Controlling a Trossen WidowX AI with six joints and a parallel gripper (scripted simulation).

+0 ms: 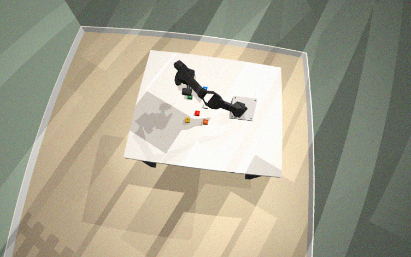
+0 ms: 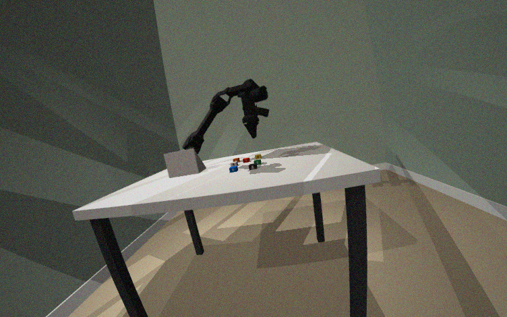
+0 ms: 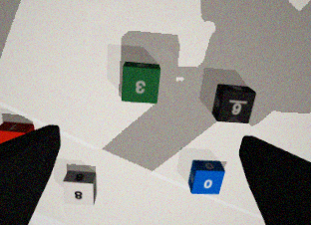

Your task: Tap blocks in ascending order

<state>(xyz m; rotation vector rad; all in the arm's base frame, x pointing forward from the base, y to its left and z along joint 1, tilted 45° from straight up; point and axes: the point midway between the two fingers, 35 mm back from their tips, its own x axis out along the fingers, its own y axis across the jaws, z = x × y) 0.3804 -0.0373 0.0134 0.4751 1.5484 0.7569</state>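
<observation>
Right now the blue block is 10 cm behind my gripper tip, 9 cm to the right of it and 12 cm below it. The rest, counted from my gripper tip: dark grey block (1 cm behind, 9 cm to the right, 12 cm below); then white block (14 cm behind, 5 cm to the left, 12 cm below); then green block (1 cm behind, 12 cm below).
</observation>
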